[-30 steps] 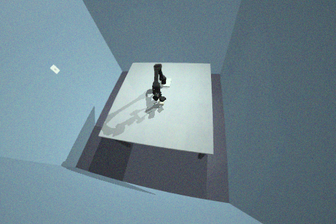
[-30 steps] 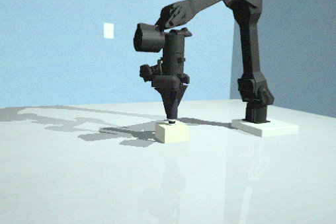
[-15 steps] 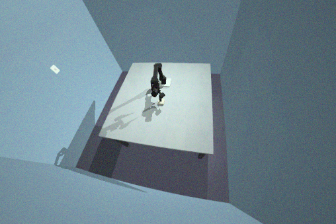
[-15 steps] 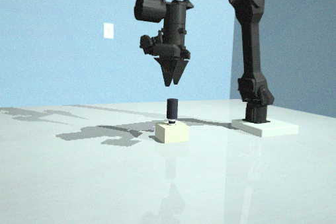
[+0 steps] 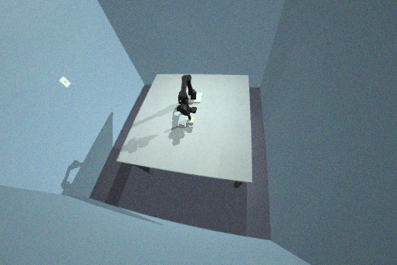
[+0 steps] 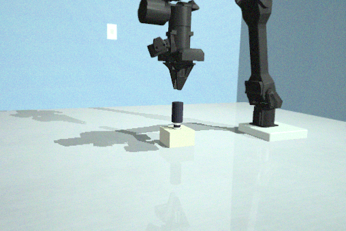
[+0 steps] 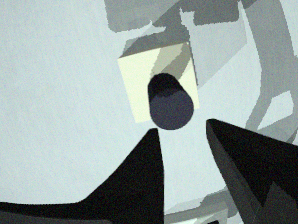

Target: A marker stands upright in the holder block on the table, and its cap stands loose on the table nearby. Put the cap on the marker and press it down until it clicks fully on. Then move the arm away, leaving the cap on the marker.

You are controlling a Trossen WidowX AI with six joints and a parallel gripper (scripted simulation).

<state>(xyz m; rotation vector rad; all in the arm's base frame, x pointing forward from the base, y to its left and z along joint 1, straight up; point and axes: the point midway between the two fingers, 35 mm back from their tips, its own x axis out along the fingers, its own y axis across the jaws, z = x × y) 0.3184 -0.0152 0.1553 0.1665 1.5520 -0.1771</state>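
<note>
Now: the dark cap 60 mm below my gripper tip. Round my gripper tip: cream holder block 120 mm below.
</note>
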